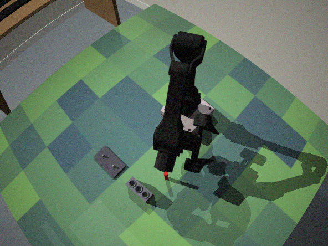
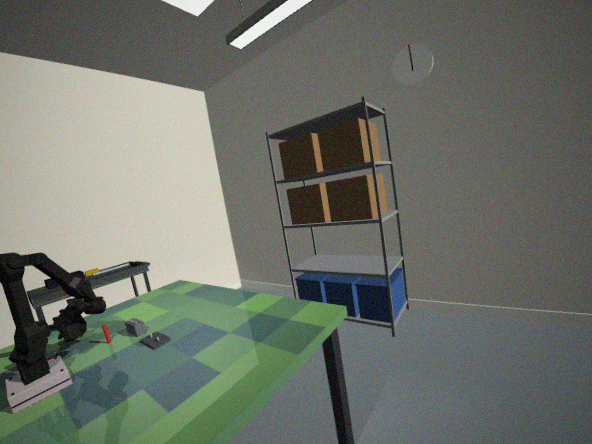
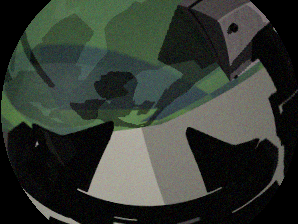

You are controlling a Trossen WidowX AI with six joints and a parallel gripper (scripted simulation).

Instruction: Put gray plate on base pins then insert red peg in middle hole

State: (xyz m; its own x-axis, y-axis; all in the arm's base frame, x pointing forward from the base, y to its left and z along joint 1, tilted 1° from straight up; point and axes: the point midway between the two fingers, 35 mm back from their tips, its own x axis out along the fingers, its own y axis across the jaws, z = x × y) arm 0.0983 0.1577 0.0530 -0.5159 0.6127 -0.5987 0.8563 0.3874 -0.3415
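Right now the gray plate is 27 cm ahead of my gripper tip, 12 cm to the right of it and 5 cm below it. Also, from my gripper tip: red peg: 17 cm ahead, 8 cm to the right, 5 cm below; then base: 26 cm ahead, 29 cm to the right, 8 cm below.
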